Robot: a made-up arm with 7 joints.
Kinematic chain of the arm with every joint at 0, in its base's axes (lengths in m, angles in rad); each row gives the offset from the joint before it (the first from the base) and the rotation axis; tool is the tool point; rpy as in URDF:
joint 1: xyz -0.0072 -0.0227 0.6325 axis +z
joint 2: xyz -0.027 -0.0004 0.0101 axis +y
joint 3: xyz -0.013 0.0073 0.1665 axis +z
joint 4: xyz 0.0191 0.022 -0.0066 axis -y
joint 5: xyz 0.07 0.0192 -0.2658 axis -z
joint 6: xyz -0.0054 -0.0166 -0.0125 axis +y
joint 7: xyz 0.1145 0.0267 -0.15 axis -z
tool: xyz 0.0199 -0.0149 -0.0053 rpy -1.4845 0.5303 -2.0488
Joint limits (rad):
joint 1: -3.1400..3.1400
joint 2: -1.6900..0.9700
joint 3: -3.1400..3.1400
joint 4: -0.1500..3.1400
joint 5: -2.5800..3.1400
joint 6: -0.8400..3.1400
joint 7: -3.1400..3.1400
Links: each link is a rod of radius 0.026 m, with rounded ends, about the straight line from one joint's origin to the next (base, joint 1, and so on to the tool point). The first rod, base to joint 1, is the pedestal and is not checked.
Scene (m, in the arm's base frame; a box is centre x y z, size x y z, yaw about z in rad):
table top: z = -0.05
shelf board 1: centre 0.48 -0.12 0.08 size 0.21 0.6 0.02 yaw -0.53
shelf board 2: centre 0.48 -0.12 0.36 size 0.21 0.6 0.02 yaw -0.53
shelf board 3: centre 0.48 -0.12 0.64 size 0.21 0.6 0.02 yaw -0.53
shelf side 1: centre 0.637 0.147 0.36 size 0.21 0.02 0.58 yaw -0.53
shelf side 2: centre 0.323 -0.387 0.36 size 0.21 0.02 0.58 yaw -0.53
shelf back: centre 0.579 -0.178 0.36 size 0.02 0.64 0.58 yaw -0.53
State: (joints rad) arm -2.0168 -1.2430 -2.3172 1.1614 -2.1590 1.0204 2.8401
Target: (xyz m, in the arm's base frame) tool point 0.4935 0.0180 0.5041
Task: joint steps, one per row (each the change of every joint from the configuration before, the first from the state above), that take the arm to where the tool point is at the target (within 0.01 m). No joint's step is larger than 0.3 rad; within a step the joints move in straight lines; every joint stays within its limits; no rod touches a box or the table.
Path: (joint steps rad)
1: -0.2844 0.1727 -0.2687 0.0711 0.0291 0.1363 0.0002
2: -0.2844 0.1726 -0.2687 0.0711 0.0291 0.1363 0.0002
3: -0.2845 0.1727 -0.2687 0.0711 0.0291 0.1364 0.0002

